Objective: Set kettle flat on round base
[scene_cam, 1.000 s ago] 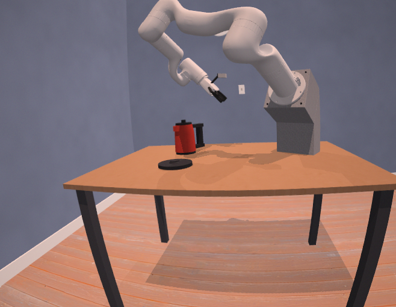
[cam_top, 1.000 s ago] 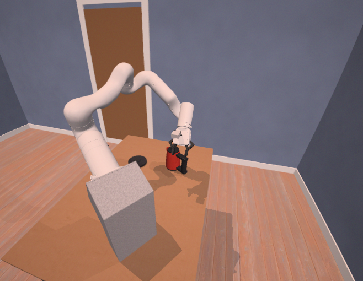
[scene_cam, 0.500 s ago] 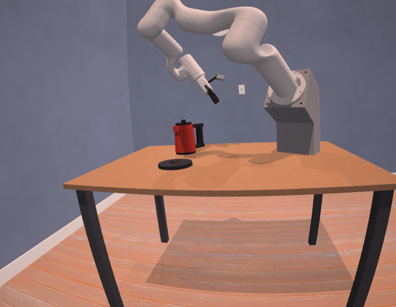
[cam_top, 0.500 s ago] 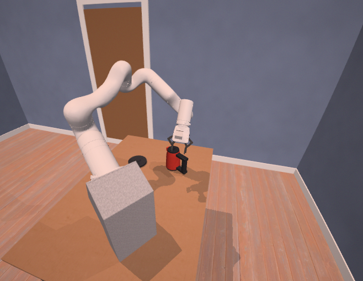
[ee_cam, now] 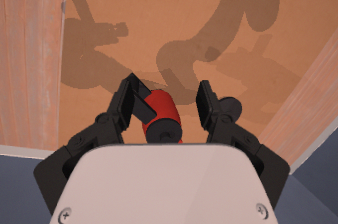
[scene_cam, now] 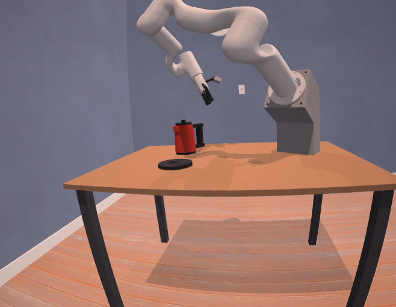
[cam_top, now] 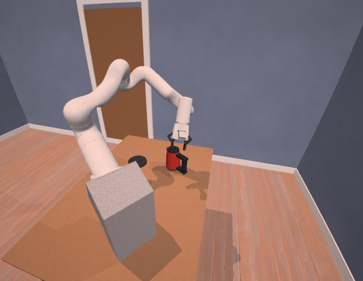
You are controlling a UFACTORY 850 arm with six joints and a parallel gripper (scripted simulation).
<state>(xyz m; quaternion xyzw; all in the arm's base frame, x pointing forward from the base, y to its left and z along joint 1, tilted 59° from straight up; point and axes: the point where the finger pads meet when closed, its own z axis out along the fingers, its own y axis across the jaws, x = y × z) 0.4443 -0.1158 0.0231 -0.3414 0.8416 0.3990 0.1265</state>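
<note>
Right now the red kettle is 190 mm below my hand, 100 mm ahead of it and 80 mm to the left of it. Also, from my hand: round black base 370 mm to the left, 270 mm below, 40 mm behind.
</note>
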